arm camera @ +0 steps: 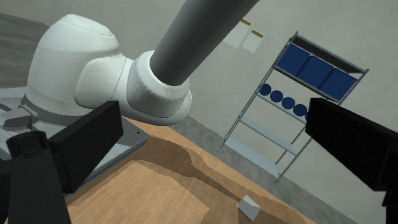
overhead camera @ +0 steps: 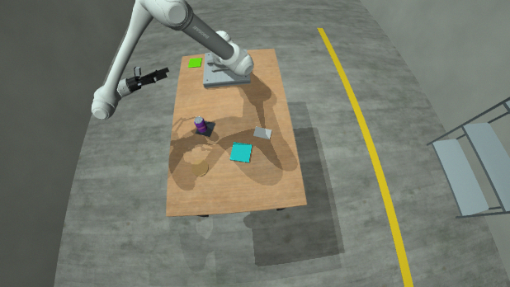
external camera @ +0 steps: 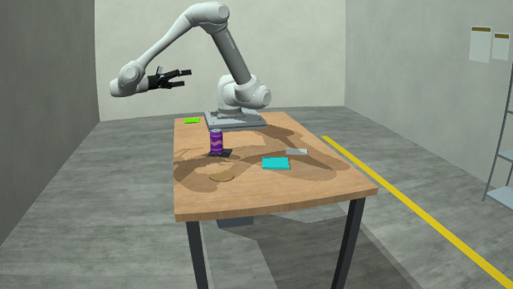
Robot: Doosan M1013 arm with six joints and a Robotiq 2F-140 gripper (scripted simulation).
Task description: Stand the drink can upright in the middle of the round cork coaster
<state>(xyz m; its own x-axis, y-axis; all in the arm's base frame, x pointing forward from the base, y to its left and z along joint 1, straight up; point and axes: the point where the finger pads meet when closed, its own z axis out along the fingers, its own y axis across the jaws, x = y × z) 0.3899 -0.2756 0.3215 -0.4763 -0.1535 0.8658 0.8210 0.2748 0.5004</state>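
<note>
My gripper is now 300 mm above the drink can, 180 mm short of it and 140 mm to the right of it. From my hand the other things lie so: green block: 480 mm behind, 360 mm below, 20 mm to the left; then dark grey square coaster: 360 mm below, 170 mm ahead, 160 mm to the left; then round cork coaster: 440 mm ahead, 360 mm below, 140 mm to the left.
</note>
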